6 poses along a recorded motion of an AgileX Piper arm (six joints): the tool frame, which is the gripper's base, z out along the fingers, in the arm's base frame.
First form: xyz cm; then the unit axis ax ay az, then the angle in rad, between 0 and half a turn.
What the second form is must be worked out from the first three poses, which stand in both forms.
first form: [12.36, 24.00, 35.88, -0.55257, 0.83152, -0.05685, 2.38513]
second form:
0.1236, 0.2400, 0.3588
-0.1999, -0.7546, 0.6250
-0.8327, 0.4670, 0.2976
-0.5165, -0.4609, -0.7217

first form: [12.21, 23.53, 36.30, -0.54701, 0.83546, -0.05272, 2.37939]
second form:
0.1221, 0.2353, 0.3630
-0.2077, -0.7512, 0.6266
-0.8240, 0.4796, 0.3018
-0.5272, -0.4536, -0.7185

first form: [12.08, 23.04, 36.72, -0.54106, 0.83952, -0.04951, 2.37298]
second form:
0.1208, 0.2304, 0.3672
-0.2157, -0.7464, 0.6296
-0.8152, 0.4926, 0.3047
-0.5375, -0.4476, -0.7147

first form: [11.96, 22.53, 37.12, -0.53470, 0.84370, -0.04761, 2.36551]
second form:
0.1196, 0.2253, 0.3712
-0.2237, -0.7397, 0.6346
-0.8064, 0.5062, 0.3057
-0.5474, -0.4434, -0.7098

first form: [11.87, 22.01, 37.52, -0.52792, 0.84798, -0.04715, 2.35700]
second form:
0.1187, 0.2201, 0.3752
-0.2317, -0.7312, 0.6416
-0.7978, 0.5203, 0.3047
-0.5566, -0.4413, -0.7039

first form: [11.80, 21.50, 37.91, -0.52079, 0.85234, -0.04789, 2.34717]
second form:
0.1180, 0.2150, 0.3791
-0.2394, -0.7208, 0.6505
-0.7891, 0.5348, 0.3021
-0.5657, -0.4410, -0.6968

